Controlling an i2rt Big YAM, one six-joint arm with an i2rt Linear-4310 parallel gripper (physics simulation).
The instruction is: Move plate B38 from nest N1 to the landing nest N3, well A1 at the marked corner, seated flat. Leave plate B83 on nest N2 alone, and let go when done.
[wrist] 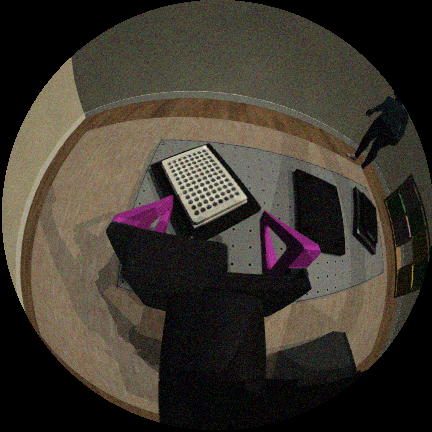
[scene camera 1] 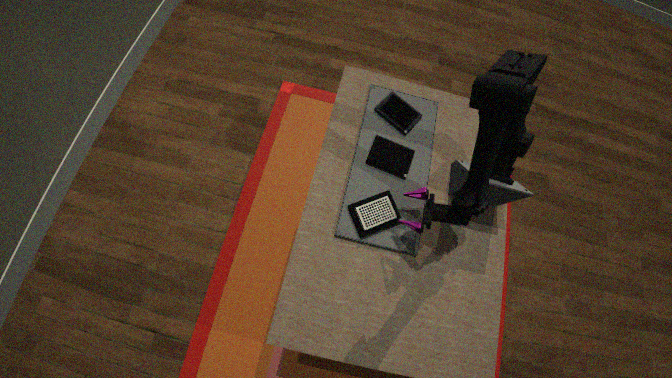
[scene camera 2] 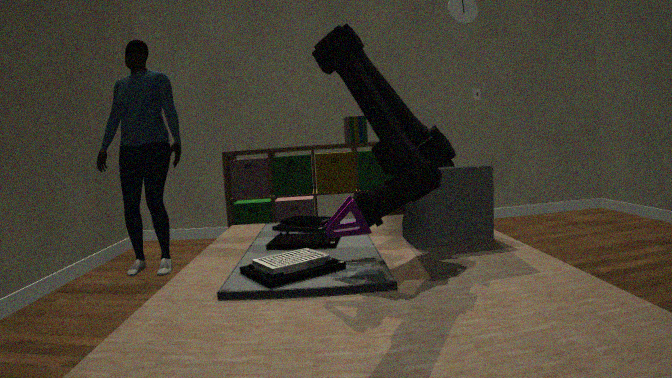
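A white many-welled plate (scene camera 1: 376, 212) (scene camera 2: 290, 259) (wrist: 205, 185) lies on a black nest (scene camera 1: 393, 202) (scene camera 2: 272, 280) (wrist: 250, 209) at the near end of the grey board (scene camera 1: 365, 182) (scene camera 2: 230, 291) (wrist: 280, 180). A flat black piece (scene camera 1: 390, 157) (scene camera 2: 302, 242) (wrist: 320, 212) is in the middle, with a small white corner mark. A dark rimmed piece (scene camera 1: 398, 112) (scene camera 2: 302, 222) (wrist: 365, 220) is at the far end. Labels are unreadable; I cannot tell whether either dark piece holds a plate. My gripper (scene camera 1: 402, 208) (scene camera 2: 328, 234) (wrist: 218, 207) is open and empty, beside the white plate, its magenta fingers apart from it.
The arm's grey base block (scene camera 2: 450, 210) (wrist: 320, 357) stands on the table (scene camera 1: 320, 300) (scene camera 2: 250, 340) to the board's right in the second scene view. A person (scene camera 2: 145, 110) (wrist: 387, 122) stands beyond the table, left of a shelf unit (scene camera 2: 228, 190). An orange, red-edged strip (scene camera 1: 280, 200) runs along the table's left side.
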